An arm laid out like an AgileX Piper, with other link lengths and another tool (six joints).
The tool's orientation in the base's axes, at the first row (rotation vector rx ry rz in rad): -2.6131 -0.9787 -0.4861
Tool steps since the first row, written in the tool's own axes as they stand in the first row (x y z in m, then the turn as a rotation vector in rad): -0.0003 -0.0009 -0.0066 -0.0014 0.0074 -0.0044; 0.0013 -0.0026 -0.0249 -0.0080 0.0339 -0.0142; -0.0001 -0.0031 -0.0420 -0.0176 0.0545 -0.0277; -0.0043 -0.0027 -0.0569 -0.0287 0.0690 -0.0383
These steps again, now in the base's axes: -0.0022 -0.0021 0.0059 0.0031 -0.0079 0.0021; -0.0059 -0.0073 0.0233 0.0143 -0.0346 0.0038; -0.0107 -0.0145 0.0381 0.0186 -0.0602 0.0085; -0.0165 -0.0231 0.0496 0.0184 -0.0812 0.0110
